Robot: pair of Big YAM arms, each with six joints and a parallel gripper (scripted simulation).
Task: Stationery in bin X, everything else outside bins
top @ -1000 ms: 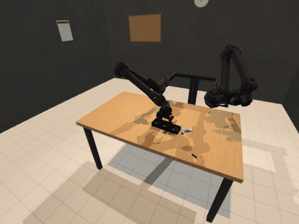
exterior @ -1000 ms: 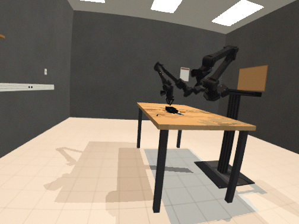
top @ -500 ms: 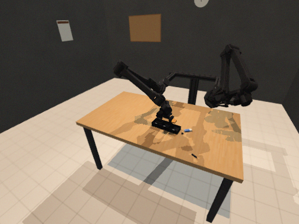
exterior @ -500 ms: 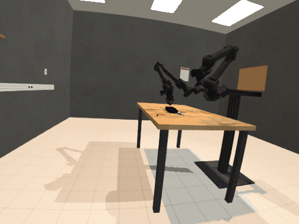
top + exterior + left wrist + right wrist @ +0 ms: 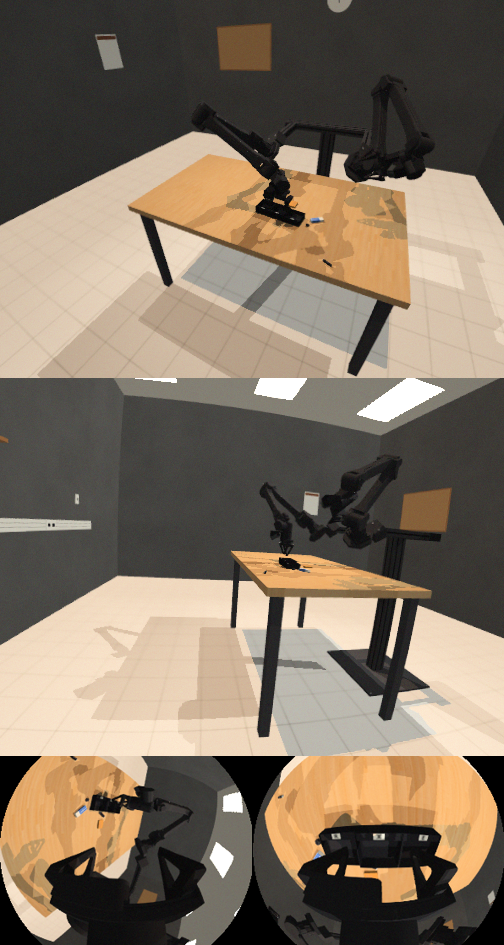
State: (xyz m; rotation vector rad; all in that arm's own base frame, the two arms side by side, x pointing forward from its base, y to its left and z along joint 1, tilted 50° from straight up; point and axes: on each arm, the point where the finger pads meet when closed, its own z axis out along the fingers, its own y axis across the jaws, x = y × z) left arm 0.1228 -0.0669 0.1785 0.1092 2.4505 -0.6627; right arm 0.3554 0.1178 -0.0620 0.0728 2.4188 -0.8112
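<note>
My right gripper is now 150 mm past the orange item, 70 mm above it and 40 mm to the right of it. The rest, counted from my right hand: blue item (200 mm to the left, 70 mm below, 70 mm behind); then black bin unit (60 mm below, 30 mm behind).
</note>
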